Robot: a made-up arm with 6 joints.
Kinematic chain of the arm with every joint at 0, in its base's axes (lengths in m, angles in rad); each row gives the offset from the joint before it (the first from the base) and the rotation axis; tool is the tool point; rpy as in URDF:
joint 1: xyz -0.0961 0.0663 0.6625 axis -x
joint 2: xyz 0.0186 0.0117 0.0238 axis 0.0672 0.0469 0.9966
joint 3: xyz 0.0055 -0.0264 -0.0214 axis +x
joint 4: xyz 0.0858 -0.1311 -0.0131 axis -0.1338 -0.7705 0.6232
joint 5: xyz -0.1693 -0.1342 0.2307 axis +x
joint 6: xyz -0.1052 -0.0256 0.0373 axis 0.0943 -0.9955 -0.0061
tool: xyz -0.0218 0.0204 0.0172 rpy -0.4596 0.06 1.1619
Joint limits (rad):
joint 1: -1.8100..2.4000
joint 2: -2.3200..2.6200
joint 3: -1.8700..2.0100
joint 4: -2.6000..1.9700
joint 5: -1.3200..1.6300
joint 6: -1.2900..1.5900
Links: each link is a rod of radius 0.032 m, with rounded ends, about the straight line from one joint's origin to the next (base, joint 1, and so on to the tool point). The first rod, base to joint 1, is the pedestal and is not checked.
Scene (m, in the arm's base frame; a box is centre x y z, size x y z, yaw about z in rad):
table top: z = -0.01
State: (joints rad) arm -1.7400 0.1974 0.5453 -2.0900 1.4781 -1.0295
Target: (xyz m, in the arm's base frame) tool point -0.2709 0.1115 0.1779
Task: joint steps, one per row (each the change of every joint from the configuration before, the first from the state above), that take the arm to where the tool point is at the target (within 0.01 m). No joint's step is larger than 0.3 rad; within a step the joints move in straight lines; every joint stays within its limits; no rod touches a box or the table.
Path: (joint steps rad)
1: -0.0175 -0.2504 0.0487 -0.0104 -0.0361 0.0087
2: -0.0175 -0.2504 0.0486 -0.0105 -0.0362 0.0086
3: -0.0175 -0.2503 0.0487 -0.0104 -0.0361 0.0087
4: -0.0175 -0.2504 0.0487 -0.0104 -0.0362 0.0086

